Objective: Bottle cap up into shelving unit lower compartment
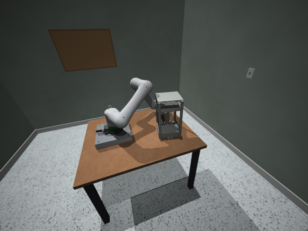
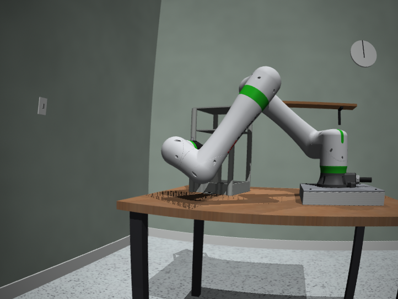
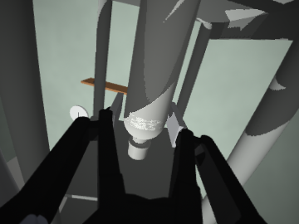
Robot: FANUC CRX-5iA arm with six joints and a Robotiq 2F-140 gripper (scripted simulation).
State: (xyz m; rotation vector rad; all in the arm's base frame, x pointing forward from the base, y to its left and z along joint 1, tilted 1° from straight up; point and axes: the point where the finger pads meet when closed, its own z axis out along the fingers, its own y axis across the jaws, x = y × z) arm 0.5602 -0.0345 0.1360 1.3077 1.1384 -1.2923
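Now: hand 10 mm above the bottle. Also, from my hand: shelving unit (10 mm behind, 60 mm to the right, 20 mm above).
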